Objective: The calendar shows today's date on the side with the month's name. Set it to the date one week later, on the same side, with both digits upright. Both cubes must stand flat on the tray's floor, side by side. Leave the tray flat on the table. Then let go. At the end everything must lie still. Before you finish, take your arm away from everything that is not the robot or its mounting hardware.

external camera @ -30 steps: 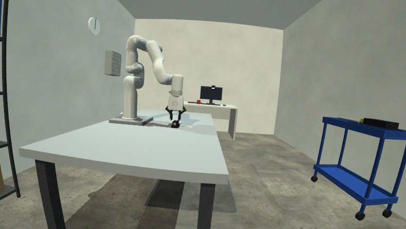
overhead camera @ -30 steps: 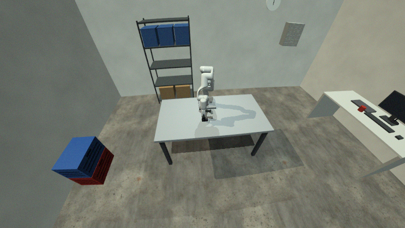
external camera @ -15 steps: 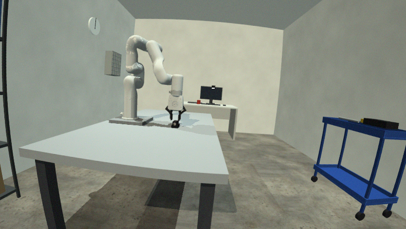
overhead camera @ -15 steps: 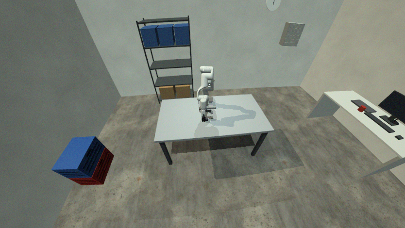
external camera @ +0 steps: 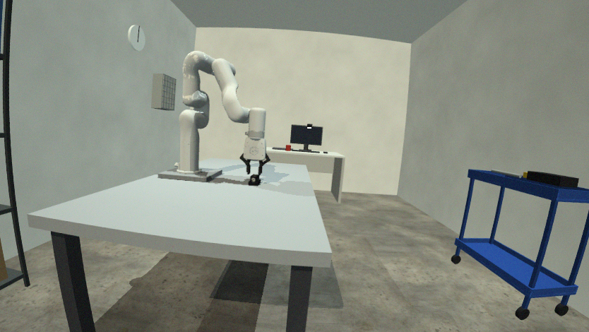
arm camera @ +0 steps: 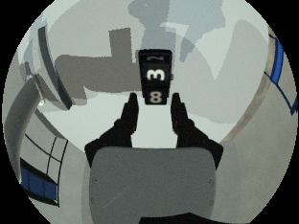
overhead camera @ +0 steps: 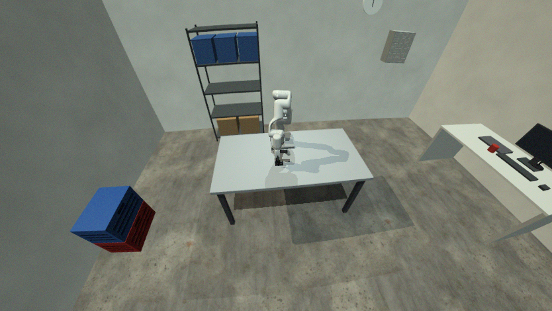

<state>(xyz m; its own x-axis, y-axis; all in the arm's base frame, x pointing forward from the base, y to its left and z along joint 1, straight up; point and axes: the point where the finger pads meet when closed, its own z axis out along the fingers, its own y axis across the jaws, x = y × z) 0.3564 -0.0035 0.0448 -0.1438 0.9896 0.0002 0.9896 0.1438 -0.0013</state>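
My gripper is now 40 mm above the cube.
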